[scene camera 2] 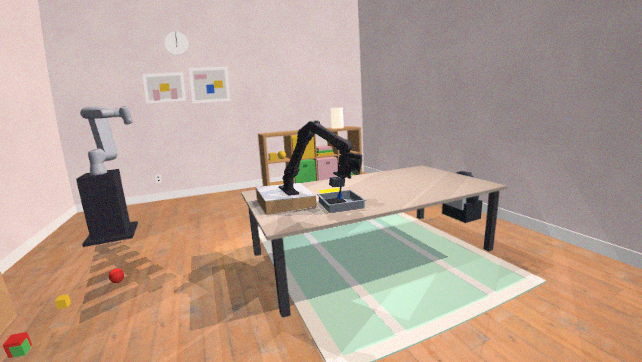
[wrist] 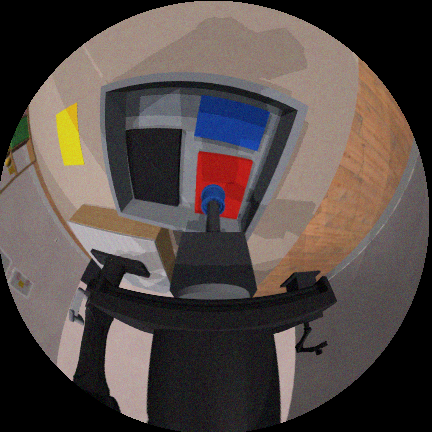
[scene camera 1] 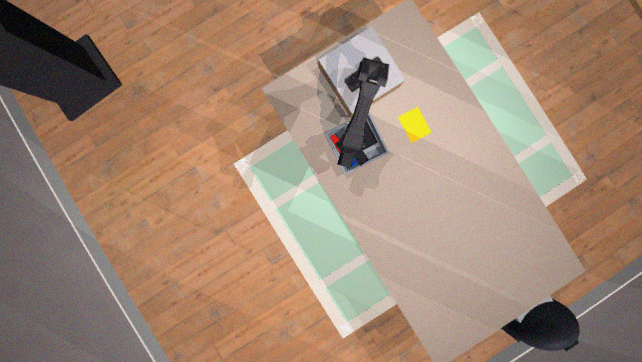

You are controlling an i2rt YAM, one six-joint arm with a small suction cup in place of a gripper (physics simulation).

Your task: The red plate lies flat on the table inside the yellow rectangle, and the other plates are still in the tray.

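Frame: origin at the arm's base, x ahead, y left, z up, level; centimetres.
Where they show: end effector, tool point: (scene camera 2: 339, 198) (wrist: 212, 194); arm's base, origin of the base link: (scene camera 2: 288, 190) (wrist: 117, 261).
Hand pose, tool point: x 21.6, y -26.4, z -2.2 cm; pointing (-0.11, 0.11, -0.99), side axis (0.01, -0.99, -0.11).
Each offset is from my tool point to the centre of the thing. "pt": to the spot under its first point.
A grey tray @[dx +3.1, dy +4.4, dz -3.3 cm] (scene camera 1: 380, 151) (scene camera 2: 343, 207) (wrist: 108, 132) stands on the table. In the wrist view it holds a red plate @[dx -1.9, dy -0.6, dz -5.0 cm] (wrist: 227, 171), a blue plate @[dx +8.4, dy -1.6, dz -5.0 cm] (wrist: 233, 120) and a black plate @[dx +1.3, dy +10.4, dz -5.0 cm] (wrist: 153, 165), all lying flat. The red plate (scene camera 1: 334, 138) and the blue plate (scene camera 1: 354, 162) peek out beside the arm in the overhead view. My suction cup (wrist: 212, 196) (scene camera 2: 340, 195) is down inside the tray, over the near edge of the red plate. I cannot tell whether it touches. It holds nothing. The yellow rectangle @[pt dx +12.0, dy +35.1, dz -5.7 cm] (scene camera 1: 414, 124) (scene camera 2: 327, 190) (wrist: 69, 135) lies on the table beside the tray, with nothing on it.
The arm stands on a wooden base box (scene camera 1: 341, 58) (scene camera 2: 287, 203) (wrist: 116, 238) next to the tray. The table edge (wrist: 322, 193) runs close past the tray's red-plate side. A shelf unit (scene camera 2: 264, 155) stands behind the table.
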